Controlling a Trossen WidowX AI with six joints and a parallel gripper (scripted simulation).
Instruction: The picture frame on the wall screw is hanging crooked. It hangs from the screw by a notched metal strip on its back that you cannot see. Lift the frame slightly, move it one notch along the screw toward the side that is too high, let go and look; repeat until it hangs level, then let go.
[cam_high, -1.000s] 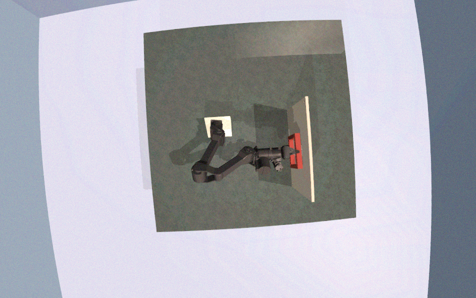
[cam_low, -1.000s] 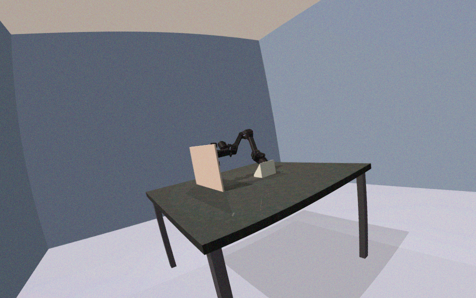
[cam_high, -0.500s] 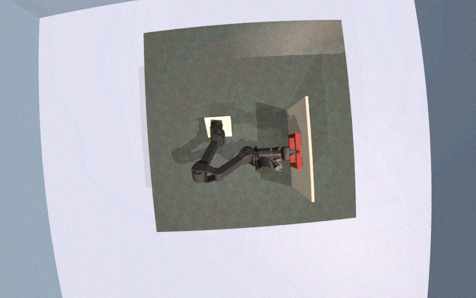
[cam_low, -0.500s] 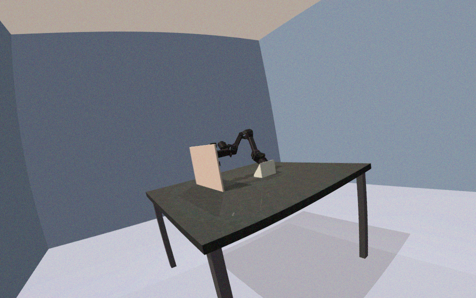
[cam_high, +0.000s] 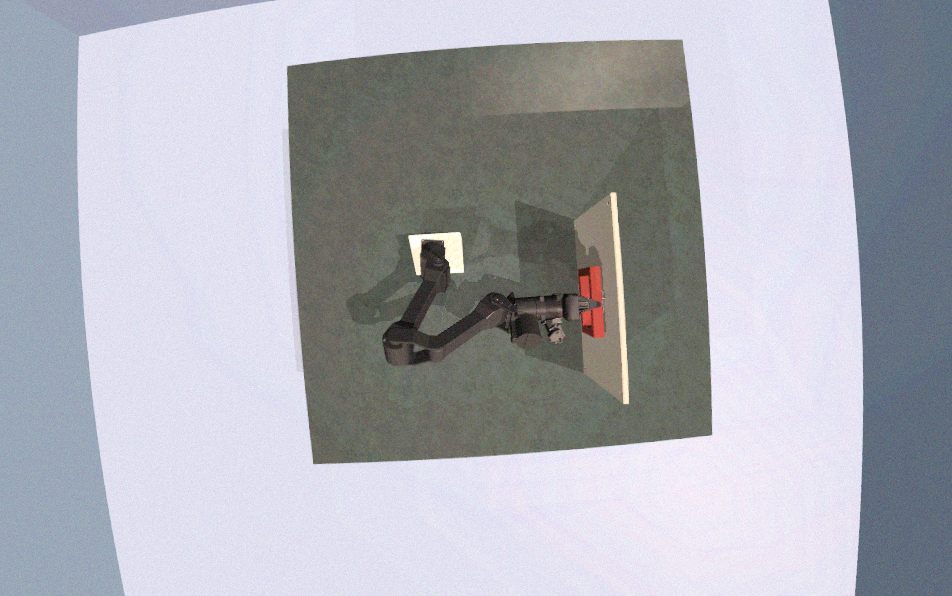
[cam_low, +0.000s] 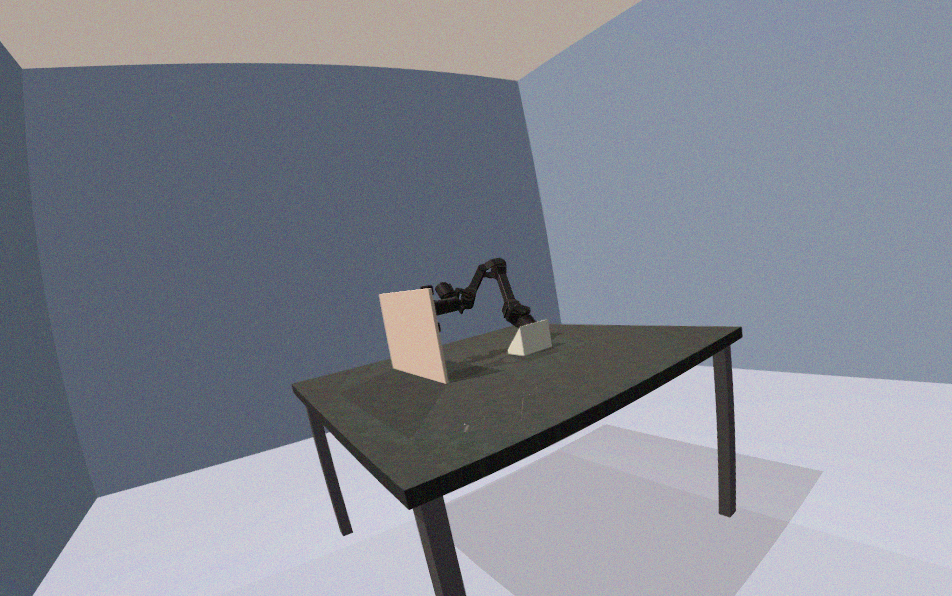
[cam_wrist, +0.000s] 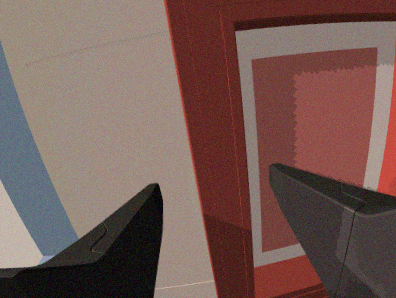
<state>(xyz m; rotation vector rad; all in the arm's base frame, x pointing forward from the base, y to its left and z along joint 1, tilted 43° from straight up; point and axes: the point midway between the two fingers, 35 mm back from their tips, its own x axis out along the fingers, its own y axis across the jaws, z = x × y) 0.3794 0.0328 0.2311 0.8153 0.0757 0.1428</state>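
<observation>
My gripper tip is 10 mm short of the picture frame, 10 mm to the right of it and 60 mm above it. Also, from my gripper tip: beige wall panel: 20 mm ahead, 10 mm to the left, 70 mm below.
</observation>
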